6 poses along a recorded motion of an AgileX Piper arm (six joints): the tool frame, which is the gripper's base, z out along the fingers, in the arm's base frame.
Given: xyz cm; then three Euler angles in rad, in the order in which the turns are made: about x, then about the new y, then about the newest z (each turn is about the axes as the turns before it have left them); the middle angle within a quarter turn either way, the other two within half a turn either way.
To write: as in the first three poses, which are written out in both.
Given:
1: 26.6, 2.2, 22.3, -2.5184, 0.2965, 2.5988
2: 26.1, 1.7, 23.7, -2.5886, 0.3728, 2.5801
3: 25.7, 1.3, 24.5, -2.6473, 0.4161, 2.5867
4: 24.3, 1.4, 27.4, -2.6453, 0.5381, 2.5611
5: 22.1, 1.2, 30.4, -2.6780, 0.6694, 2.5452
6: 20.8, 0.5, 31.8, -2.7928, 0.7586, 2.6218
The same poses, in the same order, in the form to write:
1:
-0.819, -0.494, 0.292, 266
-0.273, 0.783, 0.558, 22
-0.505, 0.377, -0.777, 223
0, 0, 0, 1

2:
-0.788, -0.496, 0.364, 261
-0.291, 0.822, 0.489, 17
-0.542, 0.280, -0.793, 237
0, 0, 0, 1

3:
-0.777, -0.482, 0.404, 257
-0.301, 0.849, 0.434, 13
-0.552, 0.216, -0.805, 245
0, 0, 0, 1

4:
-0.718, -0.471, 0.513, 243
-0.278, 0.869, 0.409, 14
-0.638, 0.151, -0.755, 274
0, 0, 0, 1

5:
-0.649, -0.440, 0.621, 221
-0.273, 0.896, 0.351, 12
-0.710, 0.058, -0.701, 304
0, 0, 0, 1

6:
-0.630, -0.361, 0.688, 208
-0.263, 0.932, 0.248, 5
-0.731, -0.024, -0.682, 318
0, 0, 0, 1

